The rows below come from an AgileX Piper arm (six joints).
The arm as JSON. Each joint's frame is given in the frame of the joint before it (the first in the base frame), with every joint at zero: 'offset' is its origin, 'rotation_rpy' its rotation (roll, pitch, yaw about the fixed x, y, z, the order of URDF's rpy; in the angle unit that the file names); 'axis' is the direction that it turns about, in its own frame. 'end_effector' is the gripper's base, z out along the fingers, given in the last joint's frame.
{
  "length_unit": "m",
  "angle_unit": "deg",
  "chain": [
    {
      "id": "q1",
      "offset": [
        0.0,
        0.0,
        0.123
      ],
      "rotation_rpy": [
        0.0,
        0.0,
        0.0
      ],
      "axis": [
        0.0,
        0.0,
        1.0
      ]
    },
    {
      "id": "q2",
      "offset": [
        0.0,
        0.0,
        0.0
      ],
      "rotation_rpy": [
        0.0,
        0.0,
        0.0
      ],
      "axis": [
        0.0,
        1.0,
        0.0
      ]
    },
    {
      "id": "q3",
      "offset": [
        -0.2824,
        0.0,
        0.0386
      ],
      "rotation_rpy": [
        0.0,
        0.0,
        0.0
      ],
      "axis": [
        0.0,
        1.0,
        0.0
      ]
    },
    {
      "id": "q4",
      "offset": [
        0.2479,
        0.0,
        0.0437
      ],
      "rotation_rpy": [
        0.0,
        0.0,
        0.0
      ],
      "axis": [
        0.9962,
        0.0,
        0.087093
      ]
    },
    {
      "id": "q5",
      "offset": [
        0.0,
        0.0,
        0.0
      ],
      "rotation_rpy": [
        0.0,
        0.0,
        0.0
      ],
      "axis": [
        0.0,
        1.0,
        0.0
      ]
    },
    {
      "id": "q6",
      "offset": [
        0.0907,
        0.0,
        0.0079
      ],
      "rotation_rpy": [
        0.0,
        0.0,
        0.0
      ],
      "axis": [
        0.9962,
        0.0,
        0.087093
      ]
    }
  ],
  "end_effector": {
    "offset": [
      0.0,
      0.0,
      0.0
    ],
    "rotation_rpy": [
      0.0,
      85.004,
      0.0
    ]
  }
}
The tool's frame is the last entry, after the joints.
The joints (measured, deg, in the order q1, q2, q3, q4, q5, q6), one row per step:
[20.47 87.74 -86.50 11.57 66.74 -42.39]
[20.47 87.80 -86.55 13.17 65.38 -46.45]
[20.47 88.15 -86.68 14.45 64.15 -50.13]
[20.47 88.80 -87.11 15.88 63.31 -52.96]
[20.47 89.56 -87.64 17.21 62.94 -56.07]
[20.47 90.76 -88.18 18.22 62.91 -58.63]
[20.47 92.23 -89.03 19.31 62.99 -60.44]
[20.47 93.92 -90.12 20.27 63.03 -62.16]
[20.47 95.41 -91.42 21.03 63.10 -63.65]
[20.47 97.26 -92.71 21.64 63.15 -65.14]
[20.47 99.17 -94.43 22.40 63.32 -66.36]
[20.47 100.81 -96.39 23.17 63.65 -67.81]
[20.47 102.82 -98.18 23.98 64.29 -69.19]
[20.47 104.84 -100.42 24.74 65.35 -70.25]
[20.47 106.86 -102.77 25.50 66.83 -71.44]
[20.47 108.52 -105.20 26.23 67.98 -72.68]
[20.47 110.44 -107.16 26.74 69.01 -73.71]
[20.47 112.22 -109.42 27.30 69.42 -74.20]
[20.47 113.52 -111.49 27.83 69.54 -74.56]
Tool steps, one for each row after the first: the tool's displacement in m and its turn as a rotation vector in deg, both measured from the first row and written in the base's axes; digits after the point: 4 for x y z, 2 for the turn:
[0.0013 0.0027 0.0014 0.49 -2.07 3.32]
[0.0038 0.0053 0.0015 0.66 -3.89 6.24]
[0.0071 0.0085 0.0012 1.16 -5.06 8.47]
[0.0103 0.0116 0.0003 1.31 -5.98 11.02]
[0.0150 0.0147 -0.0034 1.19 -6.08 13.18]
[0.0206 0.0184 -0.0074 1.44 -5.85 14.73]
[0.0274 0.0223 -0.0116 1.62 -5.68 16.18]
[0.0336 0.0257 -0.0138 1.79 -5.86 17.45]
[0.0411 0.0294 -0.0186 1.75 -5.74 18.71]
[0.0489 0.0334 -0.0219 2.02 -5.75 19.77]
[0.0556 0.0371 -0.0226 2.30 -6.22 21.09]
[0.0630 0.0412 -0.0270 2.51 -5.86 22.47]
[0.0700 0.0452 -0.0298 2.82 -5.44 23.76]
[0.0764 0.0491 -0.0326 3.07 -4.82 25.36]
[0.0820 0.0525 -0.0325 3.39 -4.98 26.89]
[0.0882 0.0559 -0.0369 3.49 -4.48 28.19]
[0.0950 0.0593 -0.0387 3.92 -4.75 28.79]
[0.1002 0.0620 -0.0379 4.41 -5.52 29.16]

